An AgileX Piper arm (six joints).
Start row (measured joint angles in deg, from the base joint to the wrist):
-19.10, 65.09, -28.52, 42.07, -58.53, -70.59
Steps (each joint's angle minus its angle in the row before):
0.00, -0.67, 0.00, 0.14, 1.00, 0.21
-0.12, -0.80, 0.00, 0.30, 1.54, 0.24
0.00, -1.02, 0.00, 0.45, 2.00, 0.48
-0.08, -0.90, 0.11, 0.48, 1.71, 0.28
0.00, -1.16, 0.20, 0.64, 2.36, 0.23
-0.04, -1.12, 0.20, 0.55, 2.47, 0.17
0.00, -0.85, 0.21, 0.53, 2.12, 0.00
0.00, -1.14, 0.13, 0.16, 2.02, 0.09
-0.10, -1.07, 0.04, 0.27, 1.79, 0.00
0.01, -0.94, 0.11, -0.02, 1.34, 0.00
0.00, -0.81, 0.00, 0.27, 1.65, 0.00
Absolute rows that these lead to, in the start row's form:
-19.10, 64.42, -28.52, 42.21, -57.53, -70.38
-19.22, 63.62, -28.52, 42.51, -55.99, -70.14
-19.22, 62.60, -28.52, 42.96, -53.99, -69.66
-19.30, 61.70, -28.41, 43.44, -52.28, -69.38
-19.30, 60.54, -28.21, 44.08, -49.92, -69.15
-19.34, 59.42, -28.01, 44.63, -47.45, -68.98
-19.34, 58.57, -27.80, 45.16, -45.33, -68.98
-19.34, 57.43, -27.67, 45.32, -43.31, -68.89
-19.44, 56.36, -27.63, 45.59, -41.52, -68.89
-19.43, 55.42, -27.52, 45.57, -40.18, -68.89
-19.43, 54.61, -27.52, 45.84, -38.53, -68.89

